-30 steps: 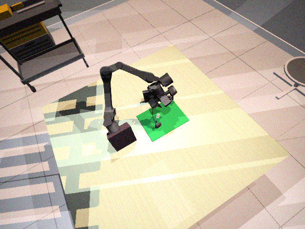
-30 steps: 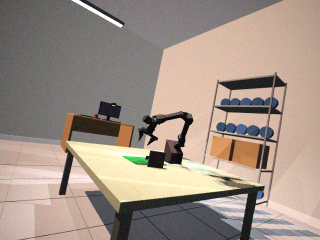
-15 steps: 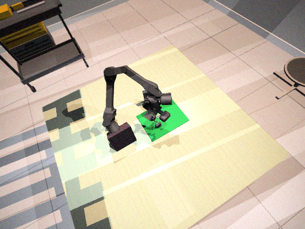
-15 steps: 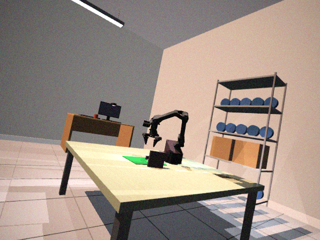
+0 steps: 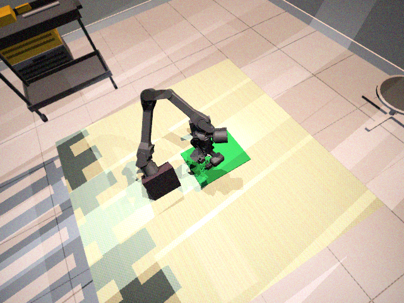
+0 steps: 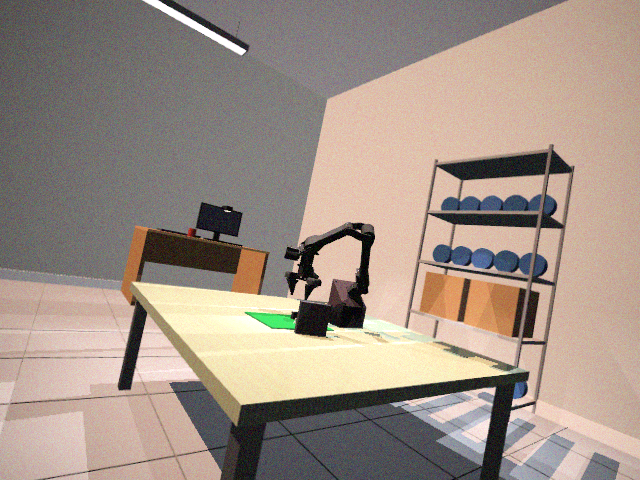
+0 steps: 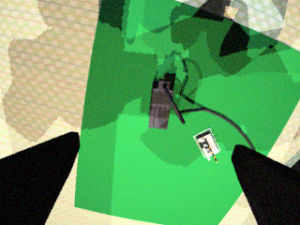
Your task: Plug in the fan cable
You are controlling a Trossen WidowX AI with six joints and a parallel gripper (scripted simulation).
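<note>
The dark fan plug lies 80 mm below my gripper tip and 10 mm to the left of it. Also, from my gripper tip: fan header 100 mm below, 80 mm to the left, 30 mm ahead; green board 110 mm below, 60 mm to the left, 50 mm ahead; dark fan block 230 mm to the left, 40 mm below, 40 mm ahead.
</note>
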